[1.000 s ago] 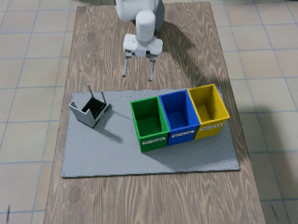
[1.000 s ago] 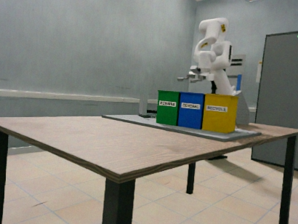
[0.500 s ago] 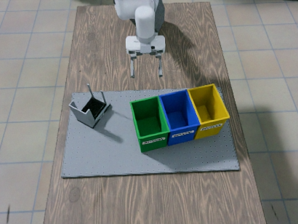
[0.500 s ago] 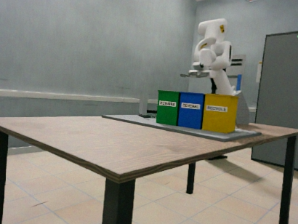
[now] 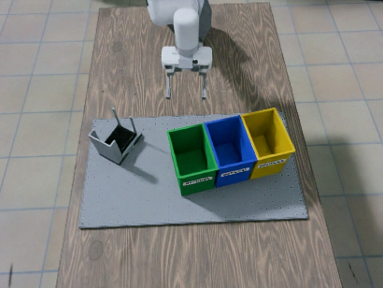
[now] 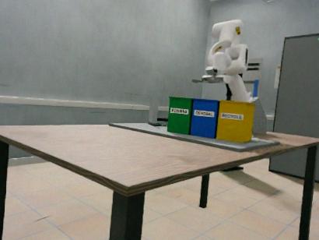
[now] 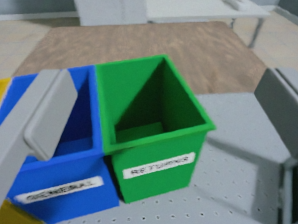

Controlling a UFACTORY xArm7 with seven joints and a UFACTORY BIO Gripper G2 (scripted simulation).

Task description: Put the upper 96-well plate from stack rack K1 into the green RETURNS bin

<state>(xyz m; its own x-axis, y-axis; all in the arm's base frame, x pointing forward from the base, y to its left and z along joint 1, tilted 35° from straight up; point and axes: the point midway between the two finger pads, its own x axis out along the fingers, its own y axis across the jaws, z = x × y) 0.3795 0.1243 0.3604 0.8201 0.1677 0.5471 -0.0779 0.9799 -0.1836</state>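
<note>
The black 96-well plate lies 260 mm to the right of my hand, 240 mm below it and 70 mm ahead of it. From my hand the other things lie so: green returns bin 200 mm below, 140 mm ahead, 40 mm to the left; then yellow bin 280 mm to the left, 200 mm below, 50 mm ahead; then blue bin 200 mm below, 160 mm to the left, 100 mm ahead.
</note>
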